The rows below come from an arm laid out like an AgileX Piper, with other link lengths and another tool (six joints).
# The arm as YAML. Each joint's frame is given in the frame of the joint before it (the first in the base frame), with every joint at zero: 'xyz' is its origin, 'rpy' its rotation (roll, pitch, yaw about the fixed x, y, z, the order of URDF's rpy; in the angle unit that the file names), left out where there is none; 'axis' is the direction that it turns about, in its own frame. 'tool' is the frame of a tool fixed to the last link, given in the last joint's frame.
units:
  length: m
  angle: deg
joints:
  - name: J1
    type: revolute
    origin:
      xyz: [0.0, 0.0, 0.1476]
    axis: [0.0, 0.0, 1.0]
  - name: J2
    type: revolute
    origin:
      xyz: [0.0, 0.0, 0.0]
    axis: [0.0, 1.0, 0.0]
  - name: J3
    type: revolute
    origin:
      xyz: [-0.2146, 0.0, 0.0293]
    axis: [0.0, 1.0, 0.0]
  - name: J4
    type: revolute
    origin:
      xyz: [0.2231, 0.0, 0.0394]
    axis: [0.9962, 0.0, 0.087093]
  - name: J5
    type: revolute
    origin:
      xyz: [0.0, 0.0, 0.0]
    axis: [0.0, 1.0, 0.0]
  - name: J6
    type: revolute
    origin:
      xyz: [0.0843, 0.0, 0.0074]
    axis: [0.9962, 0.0, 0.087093]
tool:
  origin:
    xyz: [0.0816, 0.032, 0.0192]
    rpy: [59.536, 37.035, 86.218]
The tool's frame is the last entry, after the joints.
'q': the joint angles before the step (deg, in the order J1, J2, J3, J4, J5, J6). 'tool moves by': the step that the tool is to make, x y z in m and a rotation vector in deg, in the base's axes. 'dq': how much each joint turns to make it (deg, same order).
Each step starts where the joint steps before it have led.
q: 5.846, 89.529, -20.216, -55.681, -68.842, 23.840
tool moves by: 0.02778, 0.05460, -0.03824, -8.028, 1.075, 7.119
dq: 12.786, 15.595, -15.904, 3.216, 9.341, -3.316
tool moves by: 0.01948, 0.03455, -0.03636, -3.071, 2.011, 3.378
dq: 5.324, 13.193, -12.355, 0.836, 3.500, -0.003
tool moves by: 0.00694, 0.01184, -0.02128, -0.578, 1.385, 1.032
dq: 1.394, 6.694, -5.278, 0.350, 0.132, 0.003
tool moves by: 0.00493, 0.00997, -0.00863, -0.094, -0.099, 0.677
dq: 1.254, 3.414, -3.744, 0.476, 0.450, -0.002
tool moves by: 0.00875, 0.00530, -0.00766, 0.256, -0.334, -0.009
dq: 0.162, 3.341, -3.755, 0.188, -0.001, 0.001
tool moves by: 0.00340, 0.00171, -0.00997, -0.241, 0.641, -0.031
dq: 0.000, 2.647, -2.033, -0.001, 0.000, 0.104
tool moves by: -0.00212, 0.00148, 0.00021, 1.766, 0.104, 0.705
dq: 0.001, 1.127, -0.377, 0.002, -2.290, 0.000
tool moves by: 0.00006, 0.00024, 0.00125, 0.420, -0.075, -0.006
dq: -0.001, -0.001, 0.001, 0.139, -0.404, 0.000
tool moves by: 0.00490, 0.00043, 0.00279, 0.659, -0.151, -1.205
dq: 0.001, 0.000, -0.431, 1.314, 0.000, 0.000
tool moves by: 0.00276, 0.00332, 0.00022, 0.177, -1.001, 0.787
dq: 0.096, 0.876, -1.838, -0.751, -0.017, 0.000
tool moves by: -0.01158, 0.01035, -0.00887, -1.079, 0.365, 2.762
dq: 2.023, 1.498, -1.009, -0.996, 0.532, -0.001
